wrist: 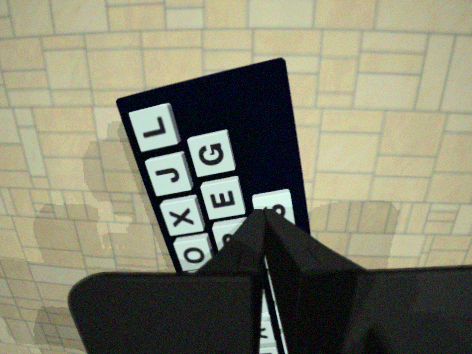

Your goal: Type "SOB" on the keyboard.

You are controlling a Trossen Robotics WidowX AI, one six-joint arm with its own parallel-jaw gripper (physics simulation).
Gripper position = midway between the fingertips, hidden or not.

I see my gripper (262, 218) and a dark keyboard (253, 102).
